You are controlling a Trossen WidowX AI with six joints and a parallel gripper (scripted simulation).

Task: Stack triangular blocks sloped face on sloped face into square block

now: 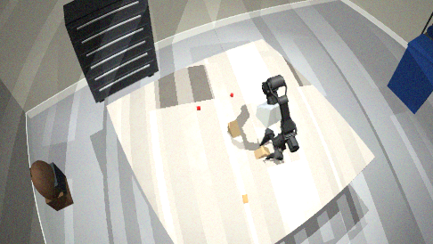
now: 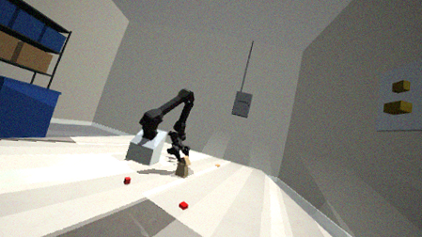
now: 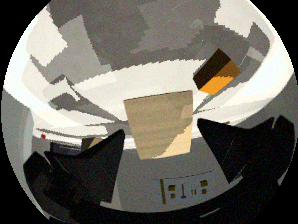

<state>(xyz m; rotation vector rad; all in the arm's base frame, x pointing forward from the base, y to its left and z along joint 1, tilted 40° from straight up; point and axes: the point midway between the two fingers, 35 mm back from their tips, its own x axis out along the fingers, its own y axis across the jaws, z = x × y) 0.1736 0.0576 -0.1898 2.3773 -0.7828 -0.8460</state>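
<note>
The small yellow piece is 50 mm behind my gripper tip, 50 mm to the left of it and 10 mm below it. Round my gripper tip: tan triangular block: 10 mm above.
</note>
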